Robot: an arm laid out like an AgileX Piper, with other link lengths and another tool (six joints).
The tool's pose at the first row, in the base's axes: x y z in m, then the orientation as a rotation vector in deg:
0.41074 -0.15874 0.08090 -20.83 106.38 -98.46
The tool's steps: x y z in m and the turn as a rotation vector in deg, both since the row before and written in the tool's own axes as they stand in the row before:
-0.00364 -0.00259 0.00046 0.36 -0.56 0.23
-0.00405 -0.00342 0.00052 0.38 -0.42 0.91
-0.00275 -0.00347 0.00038 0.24 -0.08 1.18
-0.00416 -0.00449 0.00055 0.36 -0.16 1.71
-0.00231 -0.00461 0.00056 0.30 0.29 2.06
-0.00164 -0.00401 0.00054 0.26 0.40 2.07
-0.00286 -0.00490 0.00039 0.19 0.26 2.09
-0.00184 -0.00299 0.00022 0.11 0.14 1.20
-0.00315 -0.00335 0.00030 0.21 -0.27 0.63
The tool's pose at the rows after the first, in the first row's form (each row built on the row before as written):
0.41343 -0.15742 0.08424 -20.90 105.62 -98.35
0.41629 -0.15599 0.08850 -20.19 104.87 -97.87
0.41795 -0.15519 0.09254 -19.01 104.45 -97.24
0.42050 -0.15390 0.09798 -17.34 103.79 -96.31
0.42145 -0.15376 0.10308 -15.03 103.45 -95.28
0.42189 -0.15397 0.10742 -12.66 103.20 -94.23
0.42275 -0.15365 0.11303 -10.43 102.87 -93.04
0.42323 -0.15346 0.11651 -9.16 102.66 -92.35
0.42453 -0.15276 0.12087 -8.70 102.16 -92.00

